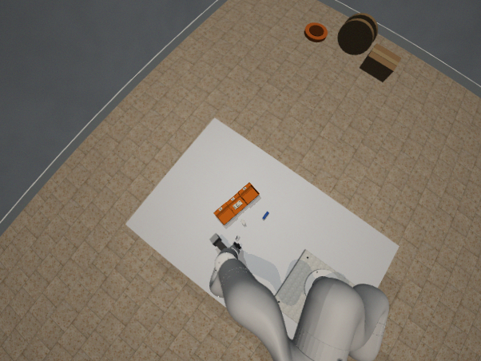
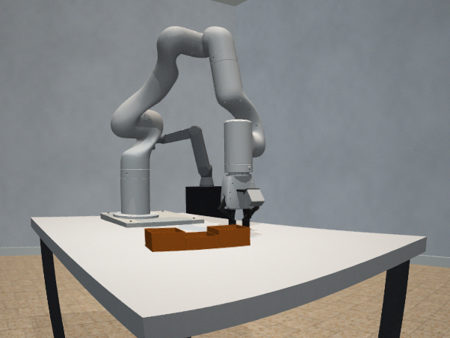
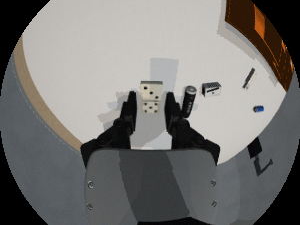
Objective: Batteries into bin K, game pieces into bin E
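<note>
My gripper is now 20 mm past the black battery, 50 mm to the left of it and 20 mm above it. From my hand the other things lie so: blue battery (90 mm behind, 250 mm to the right, 20 mm below); then bin (80 mm ahead, 240 mm to the right).
</note>
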